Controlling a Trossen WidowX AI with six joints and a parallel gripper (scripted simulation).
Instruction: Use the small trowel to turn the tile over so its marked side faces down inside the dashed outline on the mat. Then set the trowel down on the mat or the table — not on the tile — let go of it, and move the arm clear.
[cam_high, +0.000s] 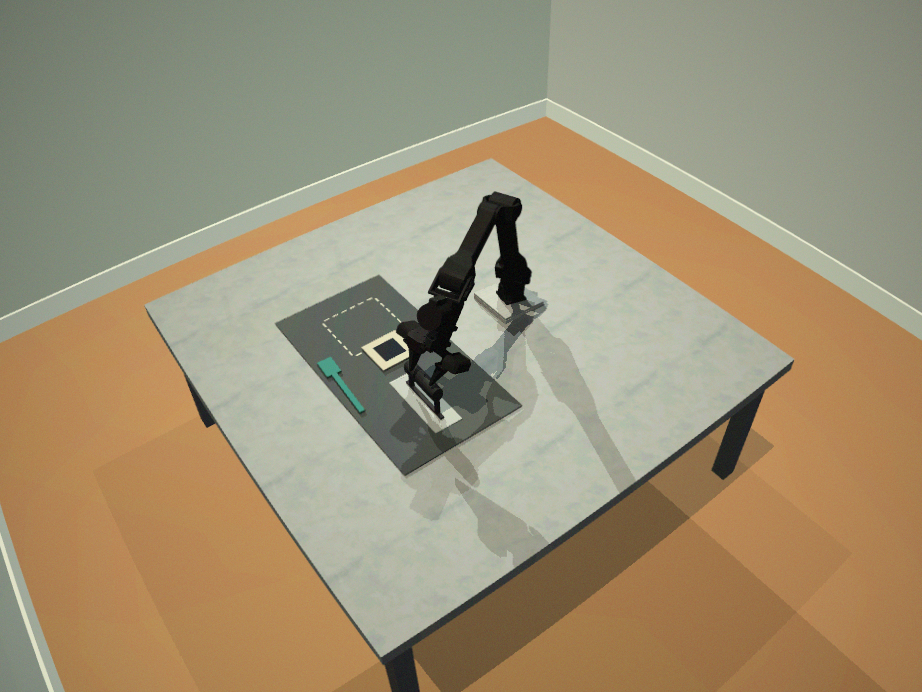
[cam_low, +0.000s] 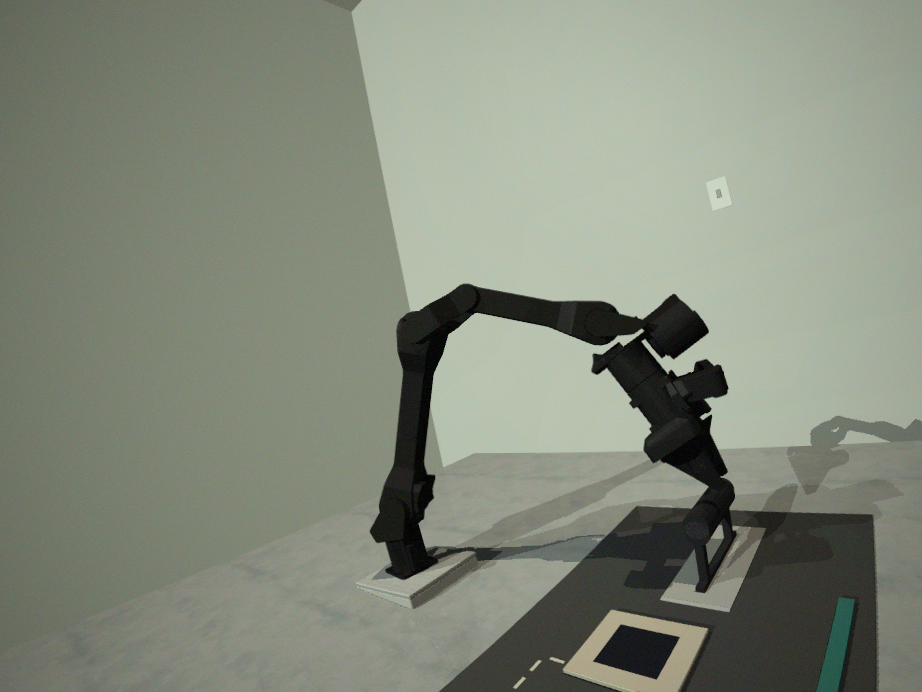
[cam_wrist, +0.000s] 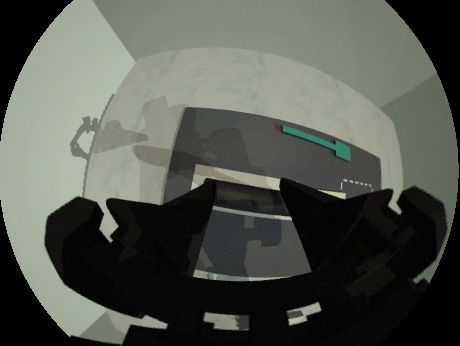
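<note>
Now: the dark mat 18 cm to the right of my gripper tip, 12 cm below it and 1 cm ahead of it. From my gripper tip the other things lie so: cream tile: 22 cm to the right, 10 cm below; teal trowel: 18 cm to the right, 15 cm ahead, 10 cm below.
</note>
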